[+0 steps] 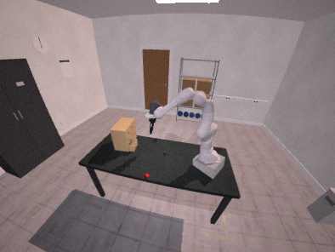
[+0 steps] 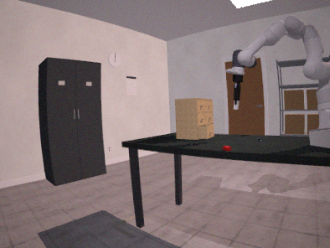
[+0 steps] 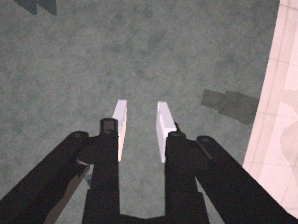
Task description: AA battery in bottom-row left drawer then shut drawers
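Now: the AA battery 180 mm behind my hand, 50 mm to the left of it and 240 mm below it. From my hand the other things lie so: red object: 70 mm behind, 390 mm to the left, 230 mm below; then small dark object: 160 mm ahead, 330 mm to the left, 240 mm below.
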